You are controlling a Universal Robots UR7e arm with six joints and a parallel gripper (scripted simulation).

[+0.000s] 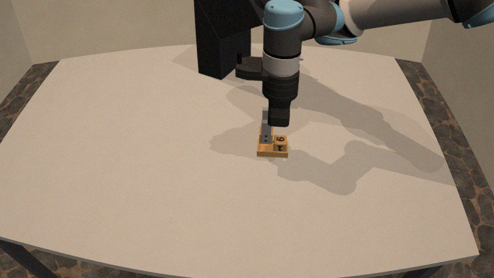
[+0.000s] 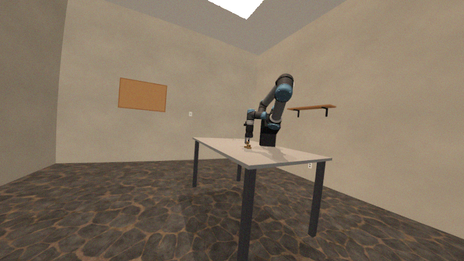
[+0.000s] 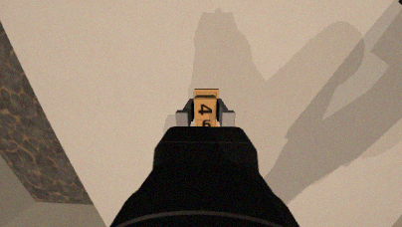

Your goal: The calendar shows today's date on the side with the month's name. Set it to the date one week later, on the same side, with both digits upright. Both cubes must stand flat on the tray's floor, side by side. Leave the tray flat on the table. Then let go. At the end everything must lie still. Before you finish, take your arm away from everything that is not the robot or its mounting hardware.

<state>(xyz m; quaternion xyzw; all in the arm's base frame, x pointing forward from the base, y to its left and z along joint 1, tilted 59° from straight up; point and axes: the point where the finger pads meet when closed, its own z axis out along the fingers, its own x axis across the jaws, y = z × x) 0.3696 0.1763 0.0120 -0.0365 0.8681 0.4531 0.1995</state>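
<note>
Now: the cube 1 cm behind my hand, 3 cm to the left of it and 4 cm below it. The rest, counted from my hand: orange tray: 1 cm behind, 2 cm to the left, 6 cm below.
</note>
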